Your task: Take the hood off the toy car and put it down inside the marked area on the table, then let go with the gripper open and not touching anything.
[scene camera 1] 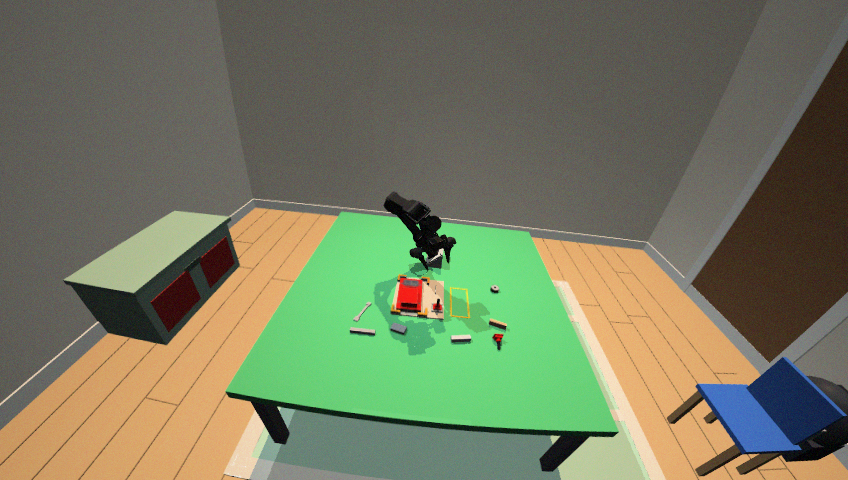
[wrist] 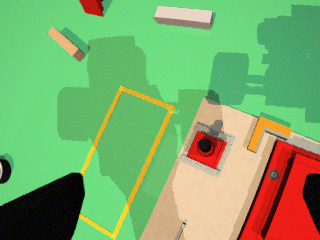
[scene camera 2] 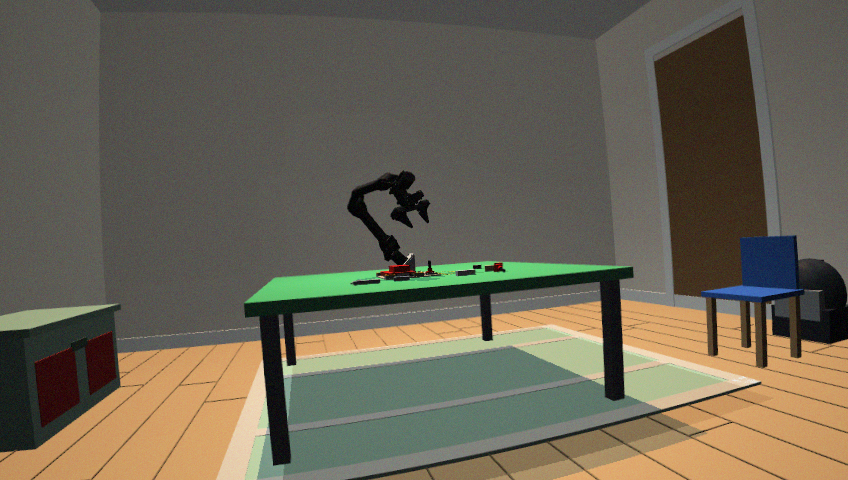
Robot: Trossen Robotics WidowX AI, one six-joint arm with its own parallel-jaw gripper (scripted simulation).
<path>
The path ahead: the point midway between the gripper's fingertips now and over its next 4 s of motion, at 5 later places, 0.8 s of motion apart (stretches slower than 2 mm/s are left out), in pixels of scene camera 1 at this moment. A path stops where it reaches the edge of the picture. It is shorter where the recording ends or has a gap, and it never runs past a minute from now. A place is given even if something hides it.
My gripper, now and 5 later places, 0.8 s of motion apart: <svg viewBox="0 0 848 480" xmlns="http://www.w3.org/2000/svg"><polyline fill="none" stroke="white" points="438,266 410,286 410,289 410,293 409,295 409,297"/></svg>
</path>
